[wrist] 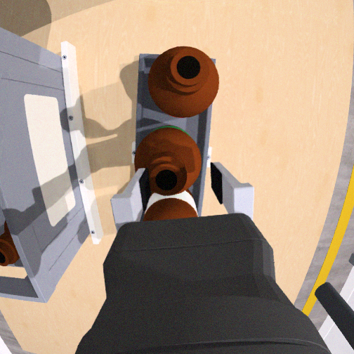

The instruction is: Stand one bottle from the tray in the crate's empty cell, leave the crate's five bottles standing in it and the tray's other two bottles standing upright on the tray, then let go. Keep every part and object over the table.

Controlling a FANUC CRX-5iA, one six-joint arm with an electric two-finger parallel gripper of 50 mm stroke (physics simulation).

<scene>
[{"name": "my gripper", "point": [179, 177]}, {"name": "bottle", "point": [172, 158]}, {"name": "bottle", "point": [183, 81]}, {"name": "bottle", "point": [182, 205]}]
</scene>
